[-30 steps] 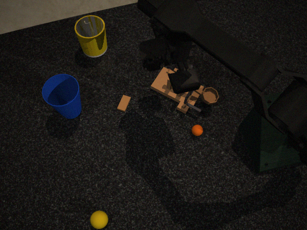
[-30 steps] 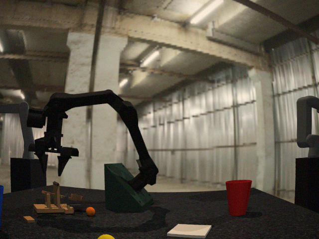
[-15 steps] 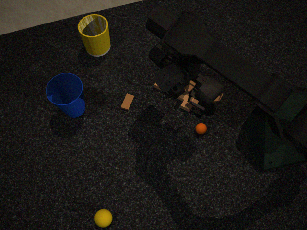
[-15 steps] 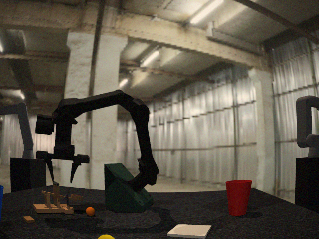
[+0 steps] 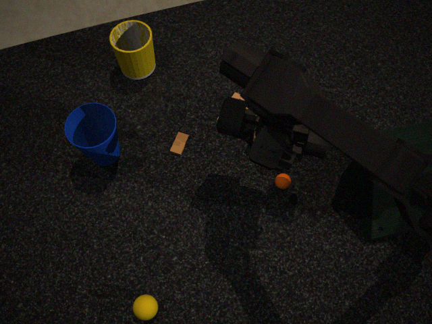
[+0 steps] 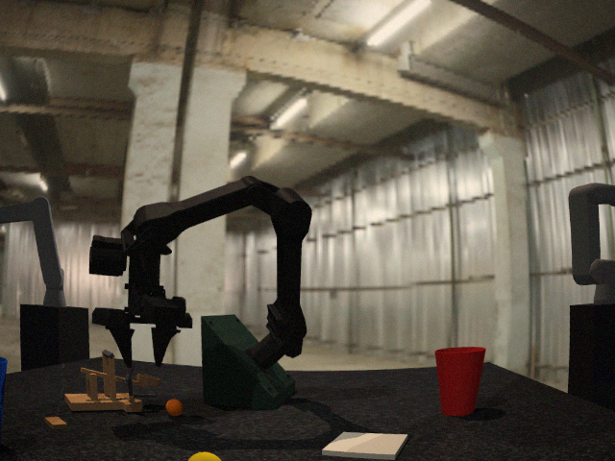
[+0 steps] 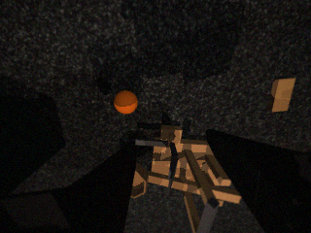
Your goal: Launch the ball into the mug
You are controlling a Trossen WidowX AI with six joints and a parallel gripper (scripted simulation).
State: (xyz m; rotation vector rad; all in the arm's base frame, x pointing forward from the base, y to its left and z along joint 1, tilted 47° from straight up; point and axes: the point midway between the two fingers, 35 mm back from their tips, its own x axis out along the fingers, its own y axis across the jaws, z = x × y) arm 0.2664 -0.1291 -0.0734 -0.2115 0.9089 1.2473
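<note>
The orange ball is 80 mm below my gripper tip, 40 mm to the left of it and 30 mm behind it. Round my gripper tip: small wooden block: 150 mm ahead, 90 mm to the right, 90 mm below; blue cup: 310 mm ahead, 110 mm to the right, 60 mm below; catapult: 70 mm to the right, 40 mm below, 40 mm behind.
</note>
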